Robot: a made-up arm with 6 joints.
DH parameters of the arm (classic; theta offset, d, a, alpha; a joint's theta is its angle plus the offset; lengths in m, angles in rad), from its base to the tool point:
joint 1: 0 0.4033 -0.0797 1.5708
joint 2: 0 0.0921 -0.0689 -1.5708
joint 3: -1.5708 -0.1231 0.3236 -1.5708
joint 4: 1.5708 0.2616 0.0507 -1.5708
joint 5: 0 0.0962 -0.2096 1.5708
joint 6: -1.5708 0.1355 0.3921 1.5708
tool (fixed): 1.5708 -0.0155 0 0
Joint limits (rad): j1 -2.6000..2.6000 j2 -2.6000..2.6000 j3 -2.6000..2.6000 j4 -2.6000..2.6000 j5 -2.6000..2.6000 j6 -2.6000..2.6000
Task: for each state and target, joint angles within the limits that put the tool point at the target. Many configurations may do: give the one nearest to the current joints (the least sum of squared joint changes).
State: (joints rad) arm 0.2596 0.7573 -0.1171 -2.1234 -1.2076 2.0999
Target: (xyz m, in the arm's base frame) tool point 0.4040 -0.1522 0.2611
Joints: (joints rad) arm 0.1880 0.4022 0.1850 -1.6368 -1.8408 1.7341
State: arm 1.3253 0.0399 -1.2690 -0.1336 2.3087 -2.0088
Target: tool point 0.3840 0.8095 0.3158
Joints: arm 1.9678 0.7330 -0.6695 -0.0731 1.9264 -1.9315
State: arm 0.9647 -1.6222 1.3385 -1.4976 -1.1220 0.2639
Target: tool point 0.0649 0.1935 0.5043
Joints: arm 0.8456 -0.5819 1.5370 -1.1891 -0.7988 -0.1326
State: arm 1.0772 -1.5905 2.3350 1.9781 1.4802 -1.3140
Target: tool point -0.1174 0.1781 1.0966
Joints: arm 1.0021 -1.7689 2.5839 2.0406 2.0702 -1.2098
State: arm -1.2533 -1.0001 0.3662 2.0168 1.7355 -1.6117
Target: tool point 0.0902 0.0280 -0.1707
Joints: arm -1.1791 -1.3518 0.0460 1.8675 2.1689 -1.2025
